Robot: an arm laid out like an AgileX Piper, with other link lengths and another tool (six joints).
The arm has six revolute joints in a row. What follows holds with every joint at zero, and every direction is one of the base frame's.
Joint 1 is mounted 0.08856 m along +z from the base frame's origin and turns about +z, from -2.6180 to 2.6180 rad.
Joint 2 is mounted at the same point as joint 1 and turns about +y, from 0.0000 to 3.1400 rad.
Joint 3 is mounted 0.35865 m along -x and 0.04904 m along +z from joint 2 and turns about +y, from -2.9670 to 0.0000 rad.
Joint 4 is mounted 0.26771 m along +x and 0.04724 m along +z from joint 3 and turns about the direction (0.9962, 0, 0.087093), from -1.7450 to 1.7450 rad.
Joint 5 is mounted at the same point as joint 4 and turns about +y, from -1.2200 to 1.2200 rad.
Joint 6 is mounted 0.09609 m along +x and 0.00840 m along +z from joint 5 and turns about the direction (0.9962, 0, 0.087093), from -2.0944 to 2.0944 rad.
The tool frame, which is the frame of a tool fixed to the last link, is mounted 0.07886 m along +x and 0.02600 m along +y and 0.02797 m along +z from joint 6; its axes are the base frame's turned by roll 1.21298, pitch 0.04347 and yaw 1.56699 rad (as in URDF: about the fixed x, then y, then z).
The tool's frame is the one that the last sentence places.
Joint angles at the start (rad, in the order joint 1, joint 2, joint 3, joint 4, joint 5, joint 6): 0.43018 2.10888 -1.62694 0.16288 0.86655 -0.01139
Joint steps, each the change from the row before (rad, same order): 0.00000 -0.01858 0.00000 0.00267 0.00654 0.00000; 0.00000 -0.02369 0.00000 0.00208 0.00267 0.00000; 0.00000 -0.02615 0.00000 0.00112 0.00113 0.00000; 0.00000 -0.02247 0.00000 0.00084 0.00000 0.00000; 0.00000 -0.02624 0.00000 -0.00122 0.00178 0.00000; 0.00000 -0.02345 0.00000 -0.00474 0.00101 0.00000; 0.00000 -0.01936 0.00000 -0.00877 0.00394 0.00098; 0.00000 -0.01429 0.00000 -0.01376 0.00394 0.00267
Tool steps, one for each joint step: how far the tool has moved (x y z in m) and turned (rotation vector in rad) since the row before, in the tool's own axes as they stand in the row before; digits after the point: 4 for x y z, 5 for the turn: 0.0018 0.0038 -0.0093 -0.01199 0.00338 0.00032; 0.0021 0.0058 -0.0117 -0.02089 0.00331 -0.00082; 0.0021 0.0066 -0.0129 -0.02482 0.00292 -0.00194; 0.0018 0.0058 -0.0111 -0.02228 0.00241 -0.00179; 0.0019 0.0064 -0.0129 -0.02415 0.00165 -0.00387; 0.0012 0.0057 -0.0115 -0.02202 -0.00070 -0.00643; 0.0004 0.0041 -0.0095 -0.01489 -0.00357 -0.00822; -0.0007 0.0027 -0.0069 -0.00969 -0.00744 -0.01002
